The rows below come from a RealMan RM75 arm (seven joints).
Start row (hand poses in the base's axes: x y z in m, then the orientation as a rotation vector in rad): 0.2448, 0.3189, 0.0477, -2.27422, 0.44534, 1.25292
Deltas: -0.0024, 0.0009, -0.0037, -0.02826, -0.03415, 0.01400; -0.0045, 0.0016, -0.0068, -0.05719, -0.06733, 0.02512; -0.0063, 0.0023, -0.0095, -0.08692, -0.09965, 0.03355; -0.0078, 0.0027, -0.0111, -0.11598, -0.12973, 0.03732; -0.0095, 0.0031, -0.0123, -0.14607, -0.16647, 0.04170; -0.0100, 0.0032, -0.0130, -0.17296, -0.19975, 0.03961; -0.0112, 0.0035, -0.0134, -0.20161, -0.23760, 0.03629; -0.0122, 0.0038, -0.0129, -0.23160, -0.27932, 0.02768; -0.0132, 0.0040, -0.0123, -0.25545, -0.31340, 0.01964; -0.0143, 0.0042, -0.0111, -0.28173, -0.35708, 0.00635; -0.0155, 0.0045, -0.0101, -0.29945, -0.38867, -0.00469; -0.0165, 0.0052, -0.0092, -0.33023, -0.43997, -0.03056; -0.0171, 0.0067, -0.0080, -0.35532, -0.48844, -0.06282; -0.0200, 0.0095, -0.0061, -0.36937, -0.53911, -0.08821; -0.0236, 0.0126, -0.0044, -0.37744, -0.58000, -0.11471; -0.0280, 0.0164, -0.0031, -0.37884, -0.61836, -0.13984; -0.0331, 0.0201, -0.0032, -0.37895, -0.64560, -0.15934; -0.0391, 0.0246, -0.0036, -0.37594, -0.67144, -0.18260
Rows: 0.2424, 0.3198, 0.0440, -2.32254, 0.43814, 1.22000; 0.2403, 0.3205, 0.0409, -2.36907, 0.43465, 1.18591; 0.2385, 0.3212, 0.0382, -2.41406, 0.43482, 1.15064; 0.2370, 0.3216, 0.0366, -2.45461, 0.44036, 1.11500; 0.2353, 0.3220, 0.0354, -2.49889, 0.44329, 1.07038; 0.2348, 0.3221, 0.0347, -2.53492, 0.45231, 1.02622; 0.2336, 0.3224, 0.0343, -2.57295, 0.46207, 0.97467; 0.2326, 0.3227, 0.0348, -2.60980, 0.47705, 0.91455; 0.2316, 0.3229, 0.0354, -2.63790, 0.48980, 0.86424; 0.2305, 0.3231, 0.0366, -2.66746, 0.50613, 0.79793; 0.2293, 0.3234, 0.0376, -2.68608, 0.51843, 0.74895; 0.2283, 0.3241, 0.0385, -2.71155, 0.54843, 0.66465; 0.2277, 0.3256, 0.0397, -2.72551, 0.58199, 0.58131; 0.2248, 0.3284, 0.0416, -2.73339, 0.59820, 0.49971; 0.2212, 0.3315, 0.0433, -2.73198, 0.61499, 0.43185; 0.2168, 0.3353, 0.0446, -2.72456, 0.62604, 0.36958; 0.2117, 0.3390, 0.0445, -2.71691, 0.63478, 0.32502; 0.2057, 0.3435, 0.0441, -2.70369, 0.64560, 0.28164
